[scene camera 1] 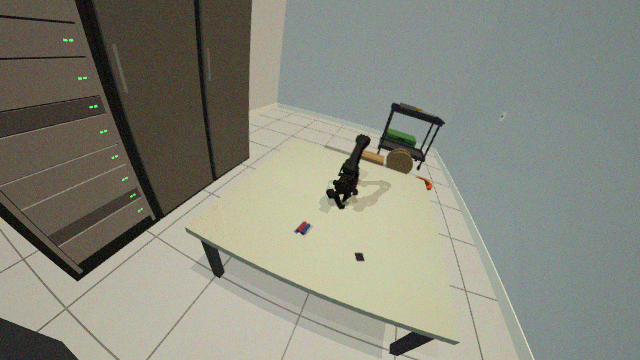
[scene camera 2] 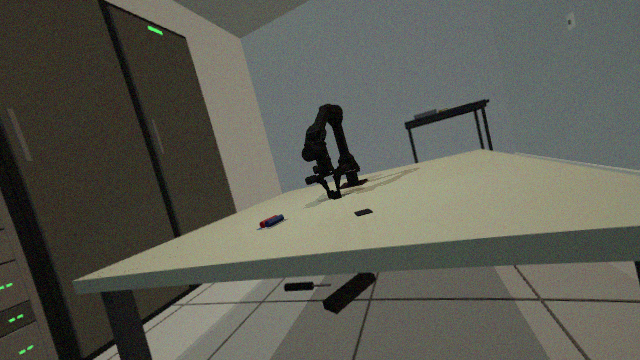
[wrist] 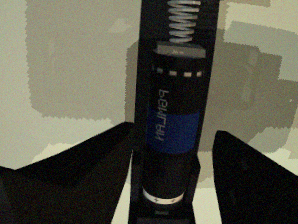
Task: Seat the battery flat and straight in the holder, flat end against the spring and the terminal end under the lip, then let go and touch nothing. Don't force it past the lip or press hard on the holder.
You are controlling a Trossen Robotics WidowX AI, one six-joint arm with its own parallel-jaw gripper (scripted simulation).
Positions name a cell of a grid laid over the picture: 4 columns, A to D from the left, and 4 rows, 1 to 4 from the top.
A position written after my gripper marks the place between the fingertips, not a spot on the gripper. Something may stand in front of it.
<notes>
In view: my gripper (scene camera 2: C3).
My gripper shows as well in the wrist view (wrist: C3).
</notes>
